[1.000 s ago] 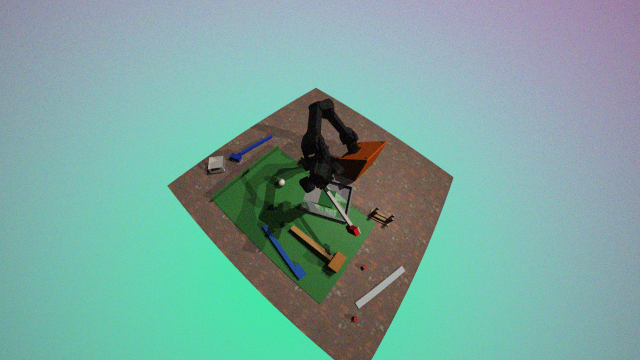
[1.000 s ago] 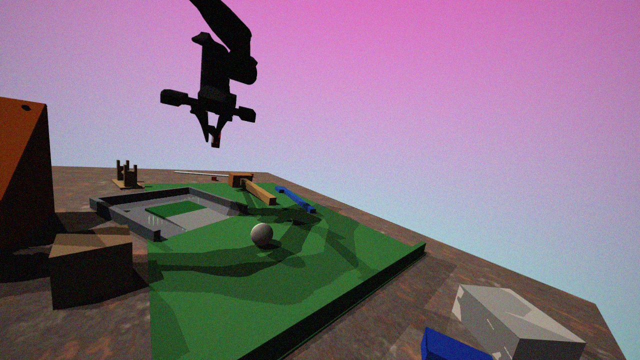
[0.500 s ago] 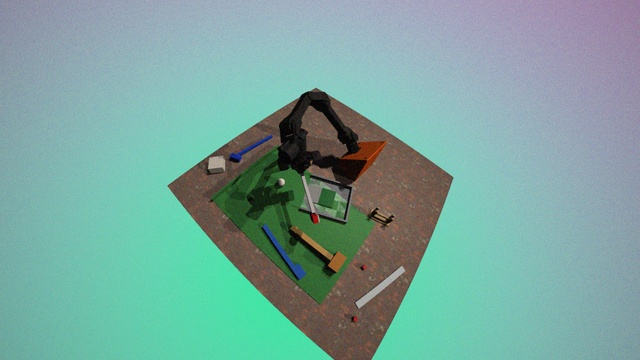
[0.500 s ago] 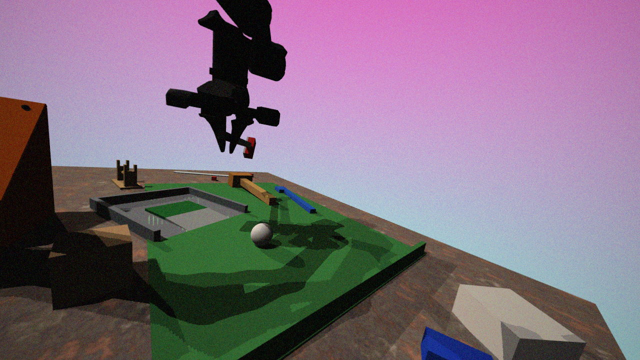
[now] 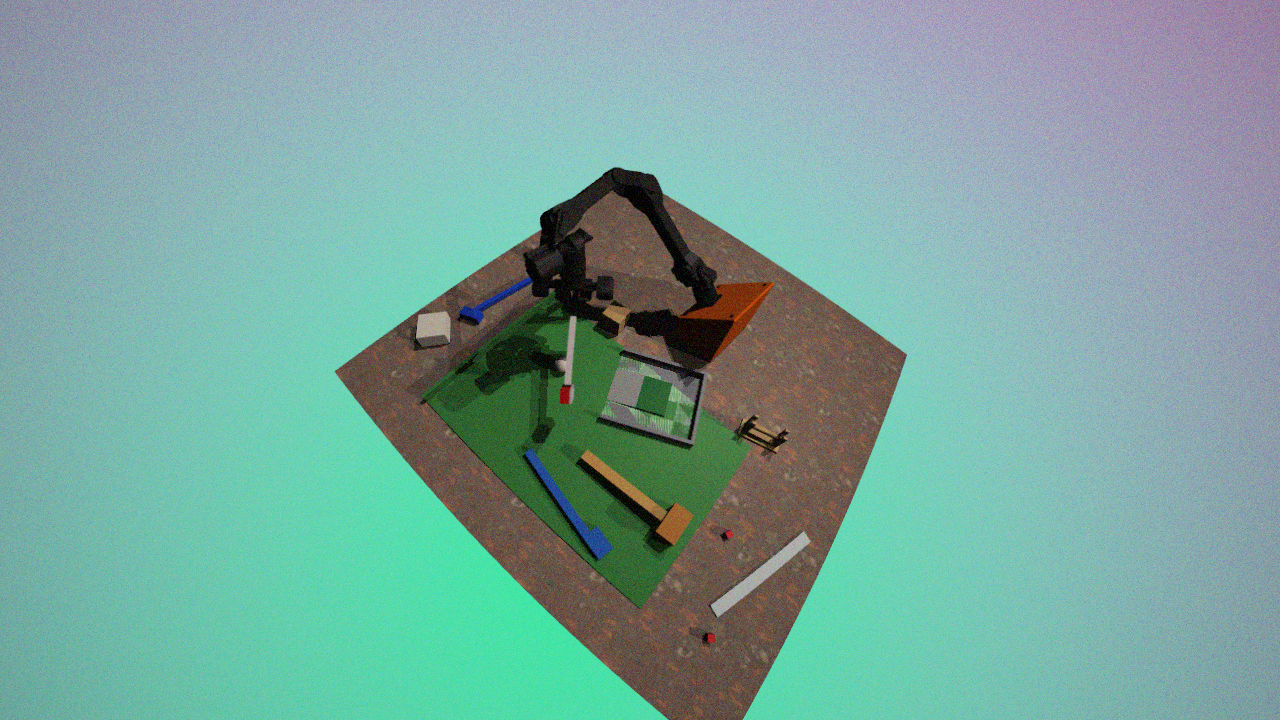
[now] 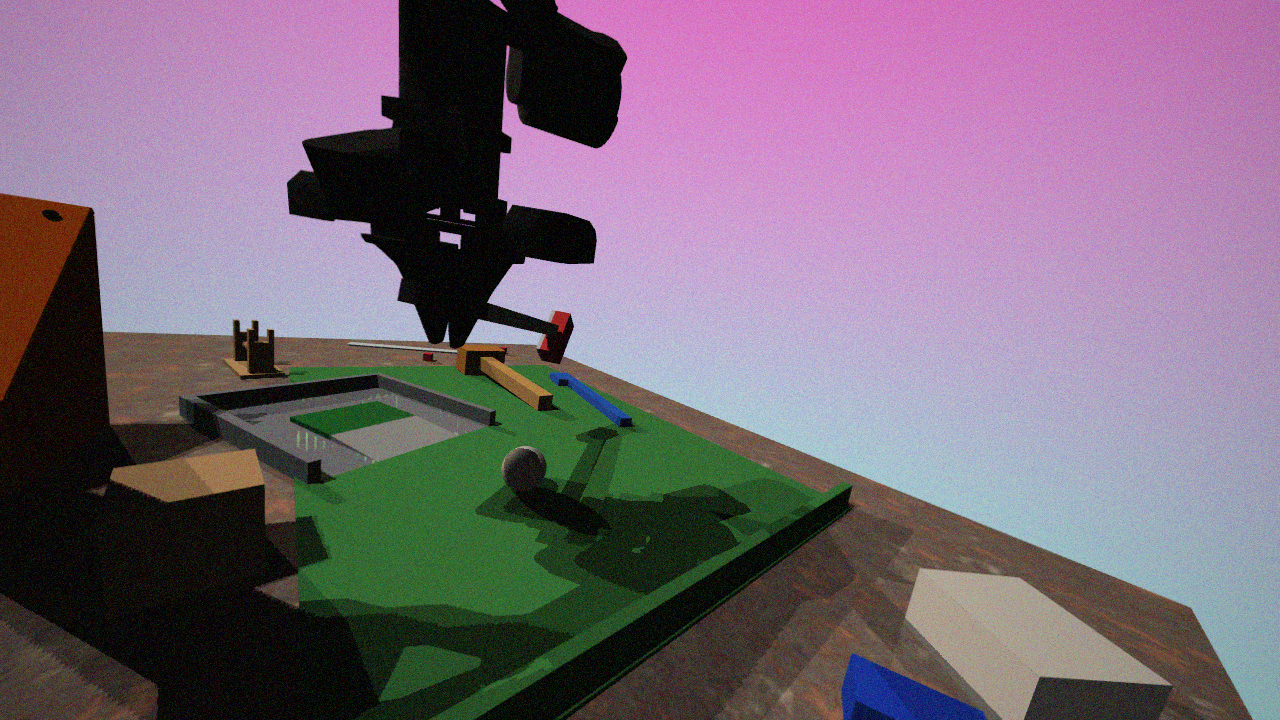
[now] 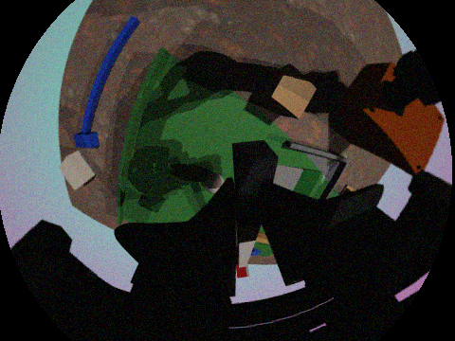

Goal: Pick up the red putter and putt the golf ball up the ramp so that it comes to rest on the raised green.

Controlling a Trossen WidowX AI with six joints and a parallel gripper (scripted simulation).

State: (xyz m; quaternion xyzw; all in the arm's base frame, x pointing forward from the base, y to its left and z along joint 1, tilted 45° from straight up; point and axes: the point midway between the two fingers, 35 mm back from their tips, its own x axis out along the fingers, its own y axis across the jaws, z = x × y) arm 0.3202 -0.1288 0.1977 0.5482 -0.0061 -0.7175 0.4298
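The tan block is 130 mm behind my gripper tip, 40 mm to the left of it and 120 mm below it. Round my gripper tip: red putter (80 mm ahead, 70 mm to the left, 10 mm above); then white golf ball (90 mm ahead, 30 mm to the left, 130 mm below); then blue putter (30 mm ahead, 280 mm to the right, 140 mm below).
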